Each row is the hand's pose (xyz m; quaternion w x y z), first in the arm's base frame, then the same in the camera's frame.
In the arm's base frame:
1: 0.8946 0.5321 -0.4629 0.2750 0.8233 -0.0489 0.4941
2: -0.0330 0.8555 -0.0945 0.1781 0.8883 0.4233 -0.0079
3: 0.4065 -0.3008 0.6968 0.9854 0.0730 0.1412 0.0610
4: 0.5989 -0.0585 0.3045 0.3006 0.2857 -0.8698 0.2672
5: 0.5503 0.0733 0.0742 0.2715 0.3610 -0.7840 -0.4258
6: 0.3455 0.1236 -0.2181 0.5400 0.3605 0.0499 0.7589
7: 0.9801 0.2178 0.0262 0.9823 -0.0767 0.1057 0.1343
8: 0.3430 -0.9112 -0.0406 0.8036 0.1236 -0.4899 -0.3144
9: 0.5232 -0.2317 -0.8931 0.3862 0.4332 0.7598 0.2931
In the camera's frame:
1: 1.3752 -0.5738 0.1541 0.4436 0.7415 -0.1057 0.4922
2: 0.5543 0.0607 0.3100 0.3115 0.9049 0.2863 -0.0469
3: 0.6129 -0.9068 1.4130 0.9910 -0.0434 0.0912 -0.0882
4: 0.8860 -0.8377 1.0004 0.3286 0.1108 -0.8700 0.3506
5: 0.8885 -0.7661 0.7403 0.2207 0.2321 -0.8868 -0.3331
6: 0.7220 -0.7478 0.4212 0.6821 0.2533 0.0764 0.6817
7: 1.3435 -0.7533 0.7128 0.9762 -0.1980 0.0864 -0.0181
8: 0.4238 -1.6592 0.8486 0.7397 -0.0371 -0.5762 -0.3456
9: 0.8314 -1.3070 -0.1161 0.5111 0.4622 0.7080 0.1544

